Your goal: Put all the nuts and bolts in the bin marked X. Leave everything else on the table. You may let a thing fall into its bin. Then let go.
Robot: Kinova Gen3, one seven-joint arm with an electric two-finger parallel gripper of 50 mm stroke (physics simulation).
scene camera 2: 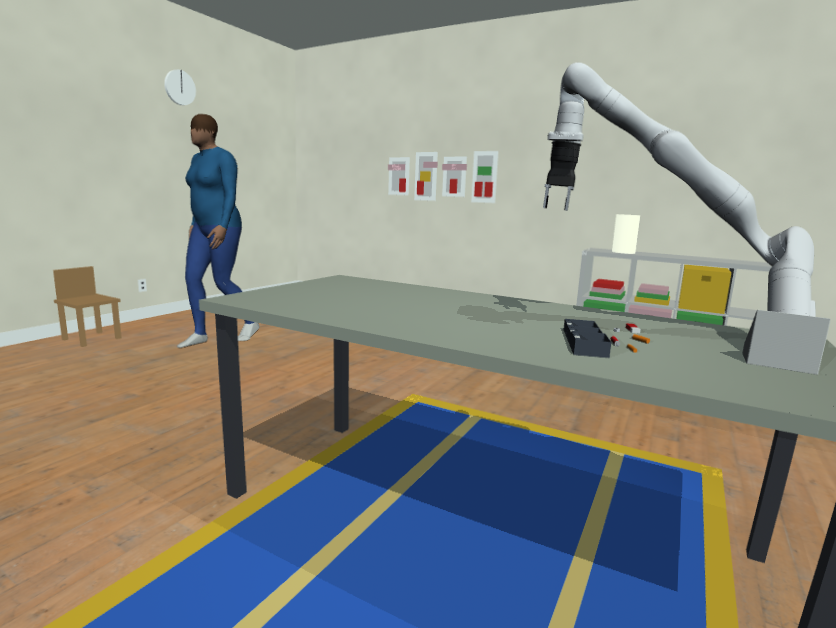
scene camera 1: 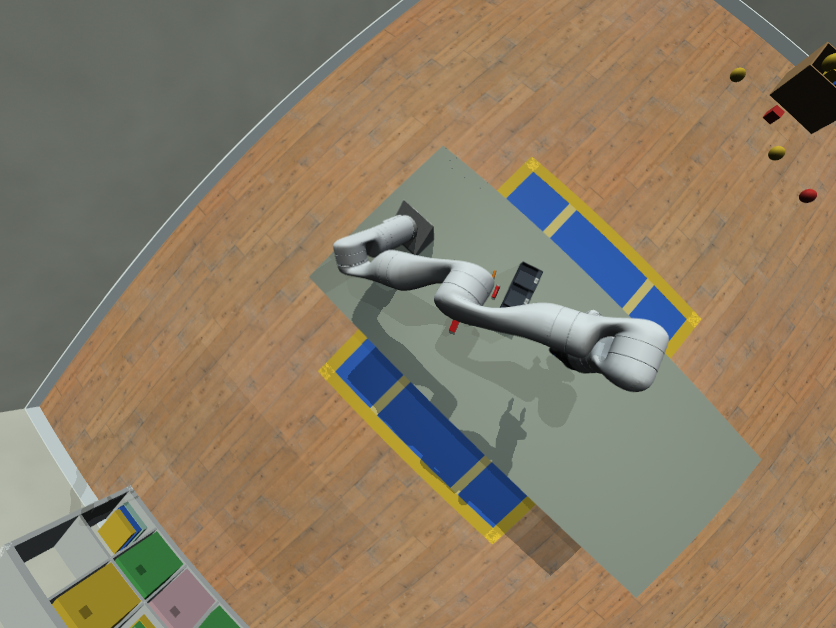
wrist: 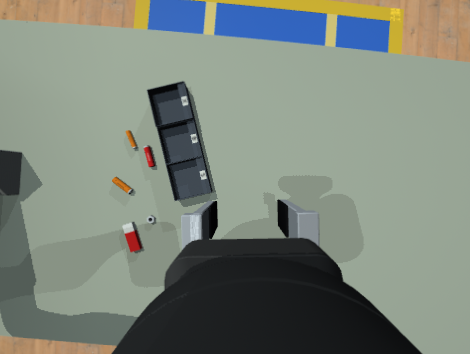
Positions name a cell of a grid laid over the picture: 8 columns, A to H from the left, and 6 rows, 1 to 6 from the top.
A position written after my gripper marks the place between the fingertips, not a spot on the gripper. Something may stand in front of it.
I see my gripper (scene camera 2: F3) and a dark three-compartment bin tray (scene camera 2: F4).
The dark three-compartment bin tray also shows in scene camera 1 (scene camera 1: F3) and in the wrist view (wrist: C2). My gripper shows as well in the wrist view (wrist: E4).
